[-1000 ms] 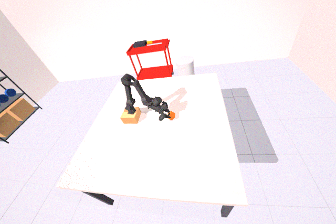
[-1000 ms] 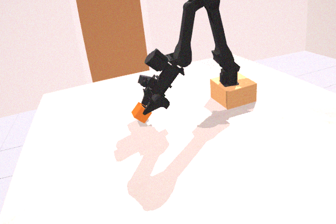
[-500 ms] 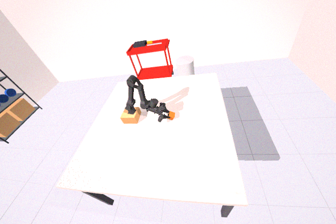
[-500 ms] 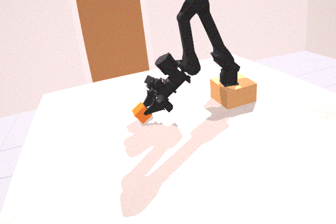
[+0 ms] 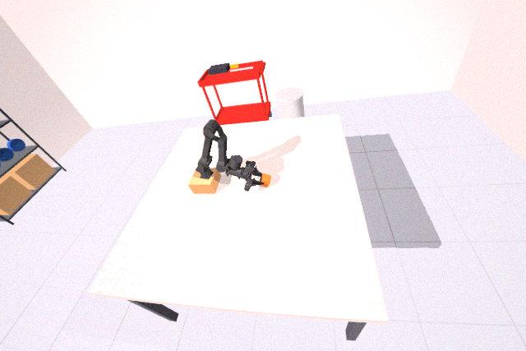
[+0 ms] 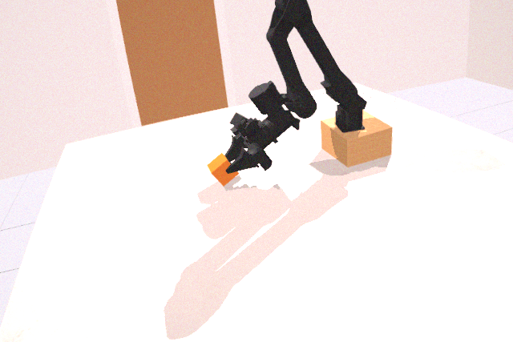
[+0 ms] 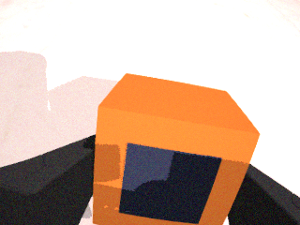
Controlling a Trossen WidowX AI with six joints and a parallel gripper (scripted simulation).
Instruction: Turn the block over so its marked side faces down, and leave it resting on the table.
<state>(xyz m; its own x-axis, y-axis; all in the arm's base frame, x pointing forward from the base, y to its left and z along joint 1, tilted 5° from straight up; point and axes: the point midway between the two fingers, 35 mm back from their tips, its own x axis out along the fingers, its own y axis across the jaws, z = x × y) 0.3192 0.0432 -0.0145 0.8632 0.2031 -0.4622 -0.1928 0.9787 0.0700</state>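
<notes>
My gripper tip is 10 mm past the orange block.
</notes>
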